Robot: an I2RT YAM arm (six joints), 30 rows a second.
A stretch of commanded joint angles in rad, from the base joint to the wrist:
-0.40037, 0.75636, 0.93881, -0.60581, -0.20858, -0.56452
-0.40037, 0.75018, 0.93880, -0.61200, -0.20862, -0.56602
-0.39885, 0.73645, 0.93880, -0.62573, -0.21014, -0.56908
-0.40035, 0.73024, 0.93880, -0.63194, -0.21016, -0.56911
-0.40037, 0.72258, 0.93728, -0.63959, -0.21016, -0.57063
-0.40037, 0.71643, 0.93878, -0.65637, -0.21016, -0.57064
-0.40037, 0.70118, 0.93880, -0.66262, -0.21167, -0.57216
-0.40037, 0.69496, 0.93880, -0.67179, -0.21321, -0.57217
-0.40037, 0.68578, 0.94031, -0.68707, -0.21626, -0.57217
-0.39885, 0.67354, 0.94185, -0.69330, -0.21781, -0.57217
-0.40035, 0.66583, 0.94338, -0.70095, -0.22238, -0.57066
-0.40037, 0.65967, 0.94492, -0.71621, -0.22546, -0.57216
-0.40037, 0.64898, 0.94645, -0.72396, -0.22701, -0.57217
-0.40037, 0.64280, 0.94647, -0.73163, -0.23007, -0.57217
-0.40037, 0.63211, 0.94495, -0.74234, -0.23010, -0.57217
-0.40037, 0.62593, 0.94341, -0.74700, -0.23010, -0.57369
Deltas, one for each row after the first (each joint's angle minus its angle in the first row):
0.00000, -0.00618, -0.00001, -0.00619, -0.00004, -0.00150
0.00152, -0.01991, -0.00001, -0.01992, -0.00156, -0.00456
0.00002, -0.02612, -0.00001, -0.02613, -0.00158, -0.00459
0.00000, -0.03378, -0.00153, -0.03378, -0.00158, -0.00611
0.00000, -0.03993, -0.00003, -0.05056, -0.00158, -0.00612
0.00000, -0.05518, -0.00001, -0.05681, -0.00309, -0.00764
0.00000, -0.06140, -0.00001, -0.06598, -0.00463, -0.00765
0.00000, -0.07058, 0.00150, -0.08126, -0.00768, -0.00765
0.00152, -0.08282, 0.00304, -0.08749, -0.00923, -0.00765
0.00002, -0.09053, 0.00457, -0.09514, -0.01380, -0.00614
0.00000, -0.09669, 0.00611, -0.11040, -0.01688, -0.00764
0.00000, -0.10738, 0.00764, -0.11815, -0.01843, -0.00765
0.00000, -0.11356, 0.00766, -0.12582, -0.02149, -0.00765
0.00000, -0.12425, 0.00614, -0.13653, -0.02152, -0.00765
0.00000, -0.13043, 0.00460, -0.14119, -0.02152, -0.00917

